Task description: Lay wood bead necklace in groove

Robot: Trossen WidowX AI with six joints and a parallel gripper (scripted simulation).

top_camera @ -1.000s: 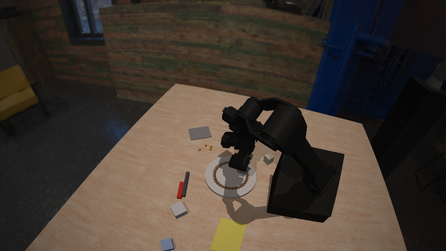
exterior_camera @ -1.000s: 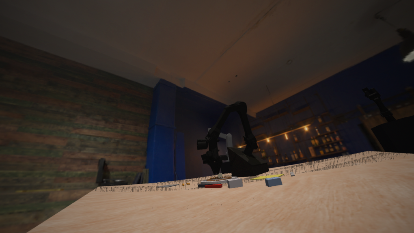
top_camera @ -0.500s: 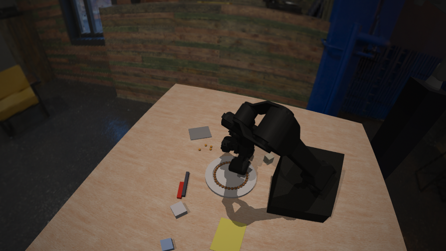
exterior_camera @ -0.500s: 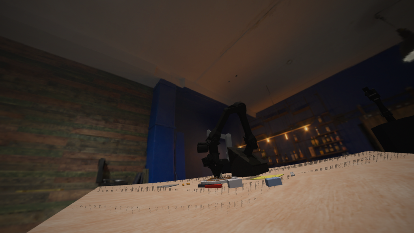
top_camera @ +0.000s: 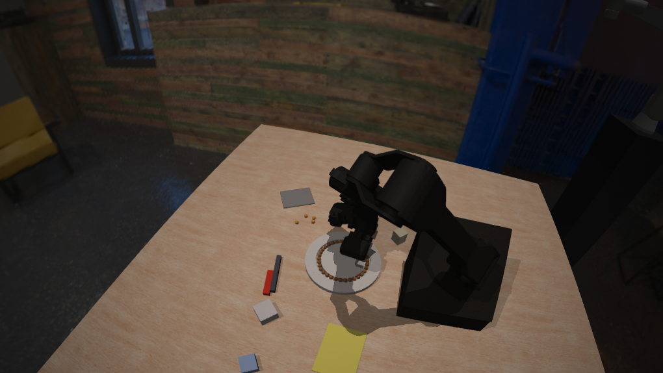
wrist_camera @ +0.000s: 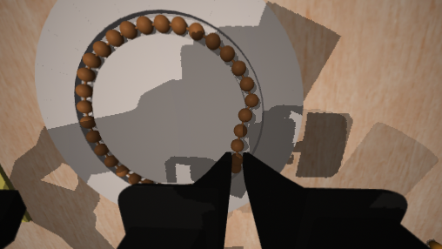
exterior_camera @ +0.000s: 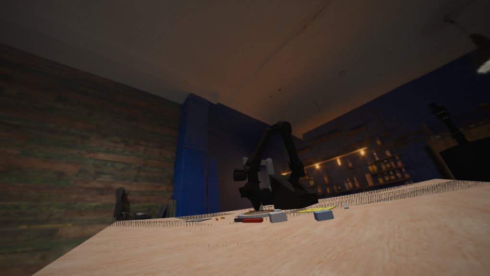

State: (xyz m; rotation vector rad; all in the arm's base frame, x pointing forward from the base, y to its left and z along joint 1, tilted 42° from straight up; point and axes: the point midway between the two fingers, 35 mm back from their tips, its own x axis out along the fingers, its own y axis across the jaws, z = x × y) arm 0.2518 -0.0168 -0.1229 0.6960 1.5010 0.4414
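Now: the round white bead board 40 mm ahead of my gripper tip, 50 mm to the left of it and 10 mm below it. Round my gripper tip: grey tile 230 mm ahead, 160 mm to the right, 10 mm below; then dark bar 200 mm ahead, 150 mm to the left, 10 mm below; then pale cube 100 mm behind, 70 mm to the right.
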